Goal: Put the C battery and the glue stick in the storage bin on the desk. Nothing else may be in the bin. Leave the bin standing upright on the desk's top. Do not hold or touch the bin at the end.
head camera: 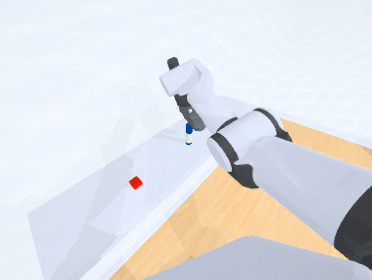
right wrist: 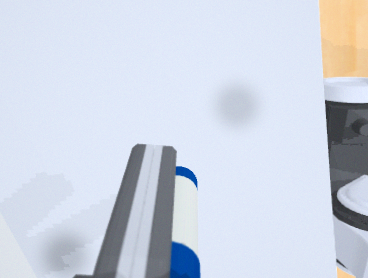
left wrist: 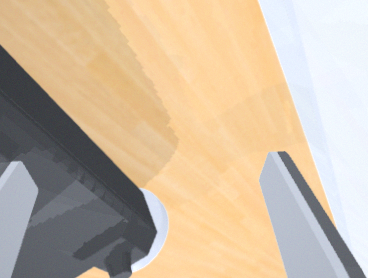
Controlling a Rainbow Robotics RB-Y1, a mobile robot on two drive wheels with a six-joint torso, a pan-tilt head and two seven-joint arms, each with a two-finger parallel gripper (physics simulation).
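Frame: origin at the robot's base, x ahead, y left, z up, level; centimetres.
Seen in the pictures: left gripper, fingertip midpoint: (left wrist: 150, 170); right gripper, fingertip midpoint: (head camera: 197, 129) (right wrist: 154, 160).
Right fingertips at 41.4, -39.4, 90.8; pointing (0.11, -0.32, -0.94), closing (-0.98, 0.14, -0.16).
A point is followed by its place in that frame, as x, y, z.
The glue stick (head camera: 188, 135) {40.1, -33.6, 91.0} (right wrist: 185, 210) {40.5, -35.8, 89.6}, white with blue ends, stands upright on the pale desk (head camera: 95, 200) {38.5, 5.4, 85.1} (right wrist: 125, 60) {44.5, -43.2, 85.1}. My right gripper (head camera: 199, 128) {41.4, -39.3, 90.8} (right wrist: 154, 160) {41.4, -39.3, 90.8} is shut with nothing between its fingers. In the right wrist view the closed fingers are directly left of the glue stick and hide part of its side; whether they touch it I cannot tell. My left gripper (left wrist: 150, 170) {19.5, 18.6, 39.9} is open and empty, above the wooden floor. The C battery and the storage bin do not show in these views.
A small red block (head camera: 135, 183) {34.8, -7.5, 87.3} lies on the desk, left of and nearer than the glue stick in the head view. The wooden floor (head camera: 225, 215) {26.5, -60.1, 0.0} (left wrist: 215, 100) {34.3, -14.3, 0.1} runs along the desk's edge. My dark base (left wrist: 75, 165) {7.1, 4.3, 18.1} (right wrist: 350, 130) {2.4, -16.2, 21.2} shows in both wrist views.
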